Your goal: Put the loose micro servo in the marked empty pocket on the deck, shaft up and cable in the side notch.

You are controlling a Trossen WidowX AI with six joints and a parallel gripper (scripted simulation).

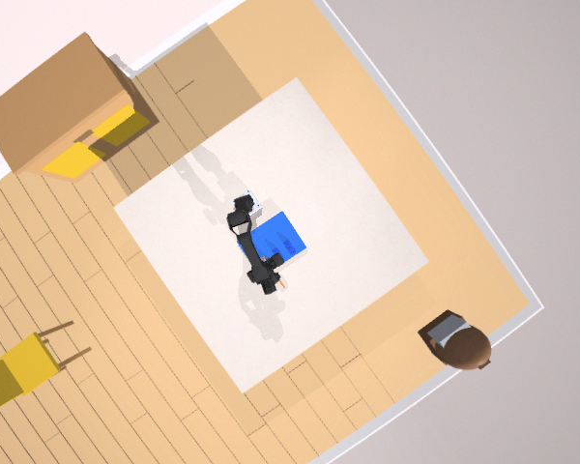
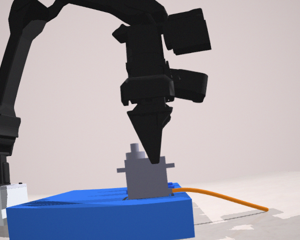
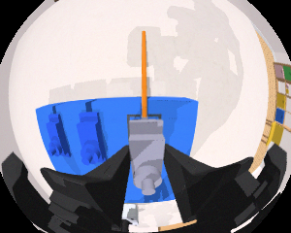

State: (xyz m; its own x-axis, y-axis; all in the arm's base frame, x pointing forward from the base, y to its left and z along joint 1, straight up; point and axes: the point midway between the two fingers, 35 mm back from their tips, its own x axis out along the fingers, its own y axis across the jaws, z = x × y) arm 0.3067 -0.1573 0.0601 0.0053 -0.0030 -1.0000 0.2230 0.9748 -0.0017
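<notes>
Right now the blue deck is 100 mm behind my gripper tip, 100 mm to the left of it and 70 mm below it.
</notes>
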